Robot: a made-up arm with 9 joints. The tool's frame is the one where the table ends. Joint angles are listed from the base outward.
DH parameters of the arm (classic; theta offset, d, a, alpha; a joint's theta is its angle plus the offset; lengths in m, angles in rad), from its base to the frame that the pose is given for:
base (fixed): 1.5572 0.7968 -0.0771 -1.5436
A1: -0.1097 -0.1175 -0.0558 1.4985
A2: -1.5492 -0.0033 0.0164 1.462
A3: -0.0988 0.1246 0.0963 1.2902
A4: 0 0.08 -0.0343 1.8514
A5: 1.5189 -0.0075 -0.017 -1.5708
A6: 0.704 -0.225 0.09 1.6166
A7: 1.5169 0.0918 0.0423 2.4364
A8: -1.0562 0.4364 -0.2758 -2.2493
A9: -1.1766 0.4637 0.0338 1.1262
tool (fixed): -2.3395 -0.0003 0 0
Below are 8 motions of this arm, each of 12 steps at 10 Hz.
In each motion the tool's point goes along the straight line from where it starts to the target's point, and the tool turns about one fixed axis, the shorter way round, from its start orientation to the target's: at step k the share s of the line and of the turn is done. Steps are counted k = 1, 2, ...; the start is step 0. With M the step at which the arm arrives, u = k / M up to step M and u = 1 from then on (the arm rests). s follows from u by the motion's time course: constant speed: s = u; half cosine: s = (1 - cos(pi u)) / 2; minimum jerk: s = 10 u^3 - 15 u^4 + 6 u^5.
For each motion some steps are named. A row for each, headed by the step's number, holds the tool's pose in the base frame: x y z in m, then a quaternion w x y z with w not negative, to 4 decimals.
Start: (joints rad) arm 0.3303 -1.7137 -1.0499 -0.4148 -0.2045 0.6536 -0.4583 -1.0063 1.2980
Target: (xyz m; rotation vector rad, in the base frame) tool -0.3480 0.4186 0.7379 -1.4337 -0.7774 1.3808
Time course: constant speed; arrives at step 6
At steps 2, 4, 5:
2: -0.4262 0.1519 0.6495 0.0881 -0.4612 -0.0534 0.8813
4: -0.3871 0.2852 0.6937 0.2977 -0.5485 -0.1946 0.7567
5: -0.3676 0.3519 0.7158 0.3939 -0.5745 -0.2596 0.6689

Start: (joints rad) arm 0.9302 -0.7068 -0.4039 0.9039 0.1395 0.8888 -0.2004 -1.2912 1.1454
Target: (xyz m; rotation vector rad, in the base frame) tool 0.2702 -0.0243 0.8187 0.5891 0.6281 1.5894
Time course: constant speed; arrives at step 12
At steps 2, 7, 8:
2: -0.0734 -0.0169 0.8224 0.1102 0.1915 0.6338 0.7412
7: 0.0984 -0.0206 0.8205 0.3839 0.2357 0.4776 0.7543
8: 0.1328 -0.0214 0.8202 0.4348 0.2418 0.4400 0.7476

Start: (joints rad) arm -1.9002 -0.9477 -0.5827 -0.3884 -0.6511 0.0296 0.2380 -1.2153 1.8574
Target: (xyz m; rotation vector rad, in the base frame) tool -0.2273 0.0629 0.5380 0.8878 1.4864 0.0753
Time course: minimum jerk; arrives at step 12
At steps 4, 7, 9, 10, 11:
4: -0.2264 0.0621 0.7414 0.1170 0.3699 0.8453 -0.3674
7: -0.2269 0.0625 0.6272 0.4402 0.4061 0.7861 -0.1529
9: -0.2272 0.0628 0.5646 0.5913 0.3991 0.7004 -0.0229
10: -0.2273 0.0629 0.5471 0.6288 0.3938 0.6703 0.0139
11: -0.2273 0.0629 0.5393 0.6449 0.3909 0.6561 0.0304

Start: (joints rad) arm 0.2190 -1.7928 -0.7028 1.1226 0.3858 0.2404 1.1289 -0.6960 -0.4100
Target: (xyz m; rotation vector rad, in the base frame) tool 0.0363 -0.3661 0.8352 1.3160 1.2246 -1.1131
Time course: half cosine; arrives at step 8
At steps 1, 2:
1: 0.2474 -0.3075 0.6992 0.4723 0.4686 0.7324 0.1445
2: 0.2236 -0.3141 0.7146 0.4854 0.4882 0.7215 0.0747

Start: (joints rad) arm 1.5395 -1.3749 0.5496 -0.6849 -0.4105 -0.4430 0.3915 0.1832 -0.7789
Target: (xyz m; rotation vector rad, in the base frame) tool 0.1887 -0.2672 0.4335 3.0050 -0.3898 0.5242
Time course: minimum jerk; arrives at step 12
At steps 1, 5, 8, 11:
1: 0.1855 -0.6215 1.0736 0.4433 0.7141 0.2609 0.4748
5: 0.1866 -0.4999 0.8539 0.3179 0.8537 0.1330 0.3904
8: 0.1880 -0.3419 0.5685 0.1285 0.9593 -0.0436 0.2475
11: 0.1887 -0.2690 0.4368 0.0355 0.9765 -0.1247 0.1723

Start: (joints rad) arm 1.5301 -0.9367 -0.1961 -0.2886 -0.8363 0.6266 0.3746 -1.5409 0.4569
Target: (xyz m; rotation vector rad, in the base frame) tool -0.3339 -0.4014 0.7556 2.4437 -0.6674 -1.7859
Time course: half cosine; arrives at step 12
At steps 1, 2, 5, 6, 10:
1: -0.1545 -0.1192 0.8017 0.2634 0.4610 -0.8228 -0.2030
2: -0.1636 -0.1335 0.7993 0.2543 0.4882 -0.8030 -0.2282
5: -0.2190 -0.2207 0.7851 0.1898 0.6329 -0.6528 -0.3704
6: -0.2426 -0.2578 0.7790 0.1581 0.6820 -0.5746 -0.4238
10: -0.3217 -0.3822 0.7587 0.0402 0.7822 -0.2673 -0.5613

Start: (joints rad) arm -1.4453 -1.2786 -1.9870 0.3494 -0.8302 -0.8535 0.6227 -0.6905 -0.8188
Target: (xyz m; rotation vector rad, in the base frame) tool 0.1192 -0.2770 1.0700 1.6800 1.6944 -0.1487
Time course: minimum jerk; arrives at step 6
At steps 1, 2, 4, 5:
1: 0.0807 -0.2649 1.0274 0.5817 0.3764 0.3792 0.6133
2: 0.0877 -0.2671 1.0351 0.5700 0.4533 0.4568 0.5109
4: 0.1108 -0.2744 1.0607 0.4422 0.6275 0.6327 0.1019
5: 0.1178 -0.2766 1.0684 0.3804 0.6508 0.6564 -0.0308

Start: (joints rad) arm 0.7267 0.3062 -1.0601 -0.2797 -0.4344 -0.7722 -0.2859 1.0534 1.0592
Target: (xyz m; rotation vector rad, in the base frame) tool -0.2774 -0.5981 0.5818 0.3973 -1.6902 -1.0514
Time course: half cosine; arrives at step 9
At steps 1, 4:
1: 0.1831 -0.3640 0.1963 0.2131 0.9193 -0.2891 -0.1611
4: 0.0013 -0.4565 0.3486 0.3853 0.6974 -0.5187 -0.3100

